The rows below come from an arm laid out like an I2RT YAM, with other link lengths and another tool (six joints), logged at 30 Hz.
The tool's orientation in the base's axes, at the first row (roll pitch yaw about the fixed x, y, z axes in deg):
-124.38 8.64 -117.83
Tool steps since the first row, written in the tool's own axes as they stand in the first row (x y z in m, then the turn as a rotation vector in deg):
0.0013 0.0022 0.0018 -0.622 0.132 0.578
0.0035 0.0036 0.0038 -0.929 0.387 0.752
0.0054 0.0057 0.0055 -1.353 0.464 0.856
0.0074 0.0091 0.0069 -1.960 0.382 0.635
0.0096 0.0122 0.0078 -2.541 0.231 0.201
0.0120 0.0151 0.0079 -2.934 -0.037 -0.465
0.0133 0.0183 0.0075 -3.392 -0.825 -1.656
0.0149 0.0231 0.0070 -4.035 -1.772 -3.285
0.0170 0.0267 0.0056 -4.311 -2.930 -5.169
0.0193 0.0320 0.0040 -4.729 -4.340 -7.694
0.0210 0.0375 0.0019 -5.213 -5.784 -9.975
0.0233 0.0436 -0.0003 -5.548 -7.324 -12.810
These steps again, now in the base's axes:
-0.0002 -0.0009 -0.0030 0.674 0.414 -0.337
-0.0003 -0.0029 -0.0056 0.837 0.723 -0.596
-0.0008 -0.0043 -0.0085 1.078 1.091 -0.653
-0.0021 -0.0052 -0.0124 1.225 1.659 -0.372
-0.0038 -0.0063 -0.0158 1.225 2.245 0.081
-0.0061 -0.0073 -0.0185 1.013 2.696 0.731
-0.0084 -0.0071 -0.0211 0.656 3.172 2.107
-0.0117 -0.0066 -0.0250 0.117 3.886 3.886
-0.0153 -0.0066 -0.0275 -0.694 4.279 5.924
-0.0200 -0.0062 -0.0312 -1.821 4.902 8.547
-0.0248 -0.0050 -0.0348 -2.716 5.494 11.071
-0.0302 -0.0040 -0.0389 -4.063 6.092 13.961

